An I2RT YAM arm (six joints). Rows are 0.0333 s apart.
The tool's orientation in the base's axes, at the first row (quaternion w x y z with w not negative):
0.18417, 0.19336, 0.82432, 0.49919
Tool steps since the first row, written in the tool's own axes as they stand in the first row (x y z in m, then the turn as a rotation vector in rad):
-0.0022, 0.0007, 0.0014, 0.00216, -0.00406, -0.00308
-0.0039, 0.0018, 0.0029, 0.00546, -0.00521, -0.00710
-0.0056, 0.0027, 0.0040, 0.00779, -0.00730, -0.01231
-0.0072, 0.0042, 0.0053, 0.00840, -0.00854, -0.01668
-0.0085, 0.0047, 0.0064, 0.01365, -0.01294, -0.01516
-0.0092, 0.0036, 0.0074, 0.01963, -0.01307, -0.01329
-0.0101, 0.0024, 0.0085, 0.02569, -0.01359, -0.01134
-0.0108, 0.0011, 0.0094, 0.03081, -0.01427, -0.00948
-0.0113, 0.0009, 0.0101, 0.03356, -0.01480, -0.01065
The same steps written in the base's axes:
0.0027, 0.0002, 0.0003, -0.00393, -0.00296, -0.00253
0.0050, 0.0010, 0.0008, -0.00891, -0.00482, -0.00218
0.0072, 0.0013, 0.0013, -0.01378, -0.00845, -0.00205
0.0094, 0.0022, 0.0023, -0.01664, -0.01196, -0.00133
0.0111, 0.0025, 0.0024, -0.02098, -0.01006, -0.00650
0.0120, 0.0025, 0.0010, -0.02519, -0.00570, -0.00809
0.0132, 0.0023, -0.0004, -0.02949, -0.00141, -0.01007
0.0141, 0.0021, -0.0019, -0.03305, 0.00227, -0.01206
0.0148, 0.0023, -0.0023, -0.03606, 0.00255, -0.01233

